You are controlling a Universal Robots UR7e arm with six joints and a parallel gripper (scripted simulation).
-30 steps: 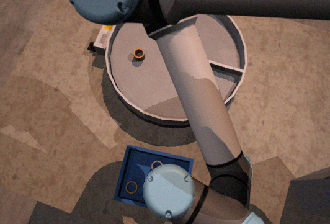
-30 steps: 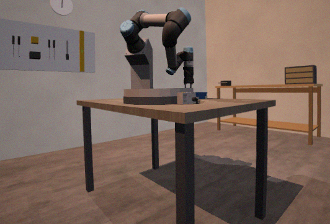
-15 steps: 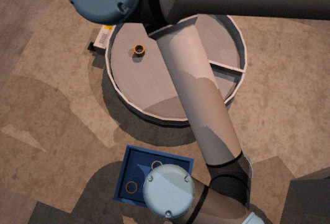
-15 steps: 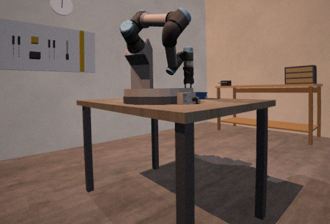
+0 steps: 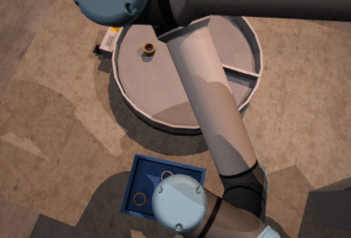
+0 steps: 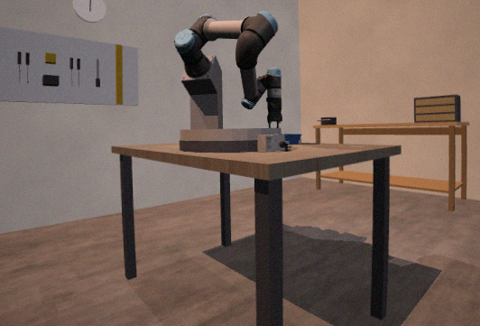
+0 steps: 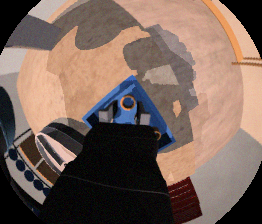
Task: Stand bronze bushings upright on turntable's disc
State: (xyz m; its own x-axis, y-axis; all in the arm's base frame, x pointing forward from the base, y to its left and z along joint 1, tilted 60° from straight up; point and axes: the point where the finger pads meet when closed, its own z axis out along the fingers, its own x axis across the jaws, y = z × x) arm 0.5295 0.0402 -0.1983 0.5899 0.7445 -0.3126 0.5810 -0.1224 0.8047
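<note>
My hand is 5 cm short of the blue crate, 4 cm to the left of it and 5 cm above it. Also, from my hand: turntable disc 3 cm ahead, 40 cm to the right, 2 cm below.
</note>
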